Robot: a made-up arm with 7 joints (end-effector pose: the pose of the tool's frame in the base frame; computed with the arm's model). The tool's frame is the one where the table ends.
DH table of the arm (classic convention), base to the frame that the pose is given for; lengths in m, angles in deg. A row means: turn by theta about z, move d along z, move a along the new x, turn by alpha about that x. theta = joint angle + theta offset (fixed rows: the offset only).
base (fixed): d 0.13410, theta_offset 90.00, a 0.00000, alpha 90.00
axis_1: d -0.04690, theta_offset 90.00, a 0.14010, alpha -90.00
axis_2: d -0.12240, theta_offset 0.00, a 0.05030, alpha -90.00
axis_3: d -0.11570, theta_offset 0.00, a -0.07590, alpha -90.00
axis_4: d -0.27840, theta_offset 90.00, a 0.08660, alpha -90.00
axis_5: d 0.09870, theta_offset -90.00, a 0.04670, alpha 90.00
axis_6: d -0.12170, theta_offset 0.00, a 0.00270, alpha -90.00
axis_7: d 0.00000, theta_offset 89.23, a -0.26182, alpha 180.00
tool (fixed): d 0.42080, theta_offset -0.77, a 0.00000, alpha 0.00
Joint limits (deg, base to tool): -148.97..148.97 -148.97..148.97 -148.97..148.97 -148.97..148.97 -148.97..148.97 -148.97..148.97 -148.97..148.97
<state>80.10 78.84 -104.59 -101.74 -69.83 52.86 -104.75</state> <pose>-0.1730 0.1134 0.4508 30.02 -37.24 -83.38</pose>
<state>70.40 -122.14 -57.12 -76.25 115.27 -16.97 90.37</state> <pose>-0.1285 -0.5123 -0.0022 12.18 -68.86 117.08</pose>
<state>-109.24 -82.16 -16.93 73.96 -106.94 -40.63 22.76</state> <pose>-0.2742 -0.2940 0.3841 80.39 79.58 -20.47</pose>
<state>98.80 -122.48 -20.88 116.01 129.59 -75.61 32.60</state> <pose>-0.1947 0.0831 0.2947 -35.83 51.53 24.65</pose>
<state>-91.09 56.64 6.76 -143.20 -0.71 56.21 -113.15</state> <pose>-0.1439 -0.1957 0.0444 156.98 34.22 78.25</pose>
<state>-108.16 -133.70 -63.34 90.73 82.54 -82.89 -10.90</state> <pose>-0.0771 0.1832 0.2531 4.00 -7.13 144.23</pose>
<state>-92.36 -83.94 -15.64 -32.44 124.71 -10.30 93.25</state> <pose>0.1971 0.0938 0.5997 83.45 49.18 132.19</pose>
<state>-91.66 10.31 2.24 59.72 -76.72 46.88 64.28</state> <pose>-0.1870 0.4668 0.1418 -104.00 15.47 -7.23</pose>
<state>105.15 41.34 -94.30 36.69 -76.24 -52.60 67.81</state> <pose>0.4967 -0.2993 0.1306 -105.54 -57.63 -106.11</pose>
